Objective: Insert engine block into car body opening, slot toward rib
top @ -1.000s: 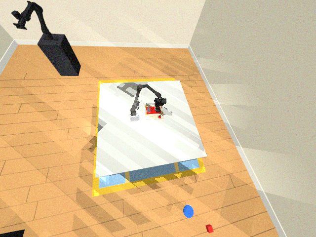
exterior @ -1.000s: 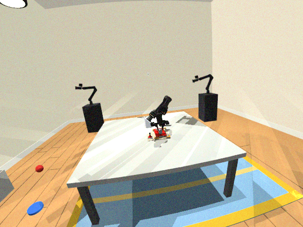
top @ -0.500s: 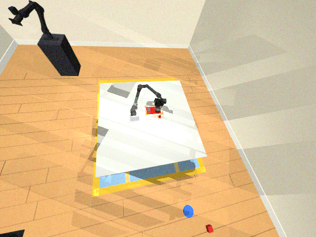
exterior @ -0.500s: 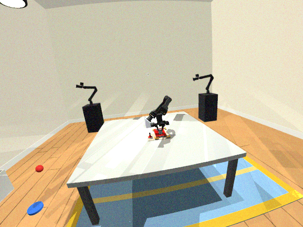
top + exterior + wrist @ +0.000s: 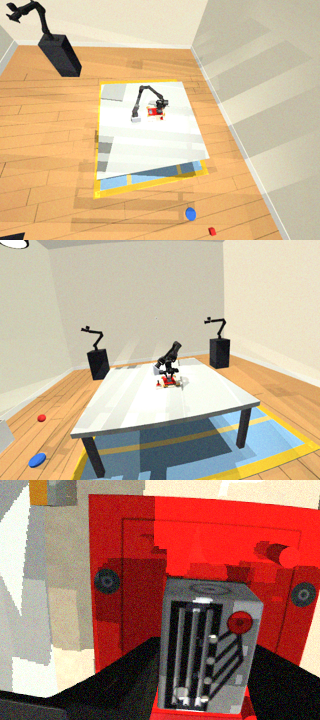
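Now: gripper tip 1 cm above the engine block.
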